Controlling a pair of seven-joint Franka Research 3 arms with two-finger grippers.
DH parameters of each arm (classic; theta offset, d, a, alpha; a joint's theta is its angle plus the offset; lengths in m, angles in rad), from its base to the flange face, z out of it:
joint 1: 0 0.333 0 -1.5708
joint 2: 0 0 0 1.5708
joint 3: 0 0.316 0.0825 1.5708
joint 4: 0 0 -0.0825 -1.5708
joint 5: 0 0.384 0 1.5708
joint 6: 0 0 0.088 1.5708
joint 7: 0 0.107 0 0
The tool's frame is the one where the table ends.
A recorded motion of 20 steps. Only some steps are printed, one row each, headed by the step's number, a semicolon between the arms.
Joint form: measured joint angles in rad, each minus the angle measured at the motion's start. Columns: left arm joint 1, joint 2, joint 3, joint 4, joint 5, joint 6, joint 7; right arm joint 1, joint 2, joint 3, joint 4, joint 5, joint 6, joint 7.
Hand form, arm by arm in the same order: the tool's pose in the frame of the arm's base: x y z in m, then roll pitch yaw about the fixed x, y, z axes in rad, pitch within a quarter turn. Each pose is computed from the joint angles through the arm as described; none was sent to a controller.
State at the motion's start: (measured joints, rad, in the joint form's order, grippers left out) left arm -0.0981 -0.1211 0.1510 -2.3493 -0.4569 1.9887 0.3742; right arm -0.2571 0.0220 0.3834 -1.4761 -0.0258 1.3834 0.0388
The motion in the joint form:
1: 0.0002 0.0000 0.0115 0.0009 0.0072 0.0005 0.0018; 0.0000 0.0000 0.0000 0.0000 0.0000 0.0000 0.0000
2: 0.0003 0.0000 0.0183 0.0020 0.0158 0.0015 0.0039; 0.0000 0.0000 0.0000 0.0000 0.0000 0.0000 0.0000
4: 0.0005 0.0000 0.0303 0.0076 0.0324 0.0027 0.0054; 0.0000 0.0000 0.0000 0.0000 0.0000 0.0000 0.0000
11: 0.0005 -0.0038 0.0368 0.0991 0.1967 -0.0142 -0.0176; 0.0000 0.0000 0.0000 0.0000 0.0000 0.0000 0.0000
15: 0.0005 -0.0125 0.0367 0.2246 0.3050 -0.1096 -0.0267; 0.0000 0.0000 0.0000 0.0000 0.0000 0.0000 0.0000
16: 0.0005 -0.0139 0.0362 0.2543 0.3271 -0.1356 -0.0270; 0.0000 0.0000 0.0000 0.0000 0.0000 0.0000 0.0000
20: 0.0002 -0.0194 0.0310 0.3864 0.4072 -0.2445 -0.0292; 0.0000 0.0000 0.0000 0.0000 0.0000 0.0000 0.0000
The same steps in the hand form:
1: 0.4631 0.0031 0.3676 2.6865 0.1213 -0.1075; 0.5375 0.0625 0.6418 3.1196 0.1123 0.0833
2: 0.4633 0.0068 0.3678 2.6928 0.1195 -0.1066; 0.5375 0.0625 0.6418 3.1196 0.1123 0.0833
4: 0.4646 0.0137 0.3698 2.7058 0.1145 -0.1039; 0.5375 0.0625 0.6418 3.1196 0.1123 0.0833
11: 0.4840 0.0283 0.4069 2.8533 0.0715 -0.1587; 0.5375 0.0625 0.6418 3.1196 0.1123 0.0833
15: 0.4988 0.0360 0.4595 2.9469 0.0560 -0.2114; 0.5375 0.0625 0.6418 3.1196 0.1123 0.0833
16: 0.5011 0.0375 0.4717 2.9665 0.0562 -0.2225; 0.5375 0.0625 0.6418 3.1196 0.1123 0.0833
20: 0.5080 0.0424 0.5272 3.0449 0.0512 -0.2556; 0.5375 0.0625 0.6418 3.1196 0.1123 0.0833

